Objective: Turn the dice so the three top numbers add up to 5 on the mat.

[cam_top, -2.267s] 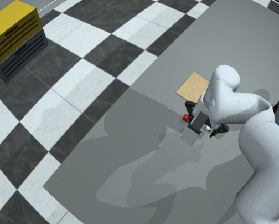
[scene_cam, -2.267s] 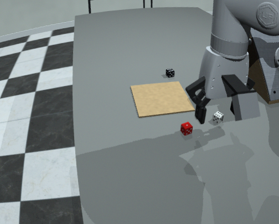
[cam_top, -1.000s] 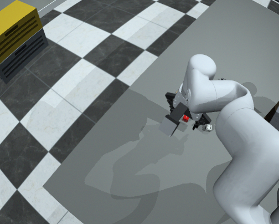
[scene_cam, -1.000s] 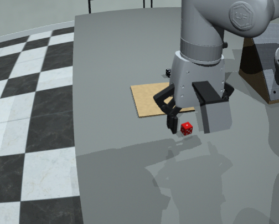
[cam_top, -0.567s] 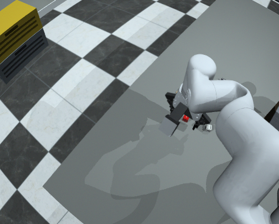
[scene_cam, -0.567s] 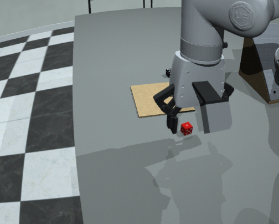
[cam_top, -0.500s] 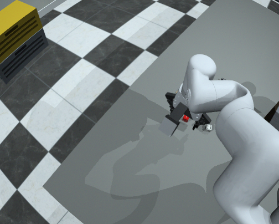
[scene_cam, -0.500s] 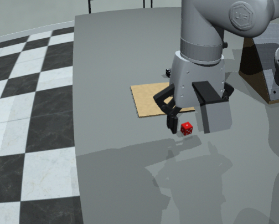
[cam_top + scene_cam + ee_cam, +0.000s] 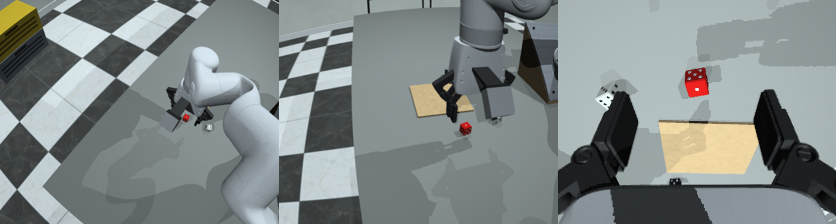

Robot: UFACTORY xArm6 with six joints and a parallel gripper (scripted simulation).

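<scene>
Right now my hand is 7 cm above the red die and 3 cm to the left of it. The rest, counted from my hand: white die (8 cm behind, 7 cm below, 5 cm to the right); tan mat (16 cm to the right, 8 cm below, 4 cm ahead); black die (28 cm to the right, 7 cm below, 1 cm behind).
</scene>
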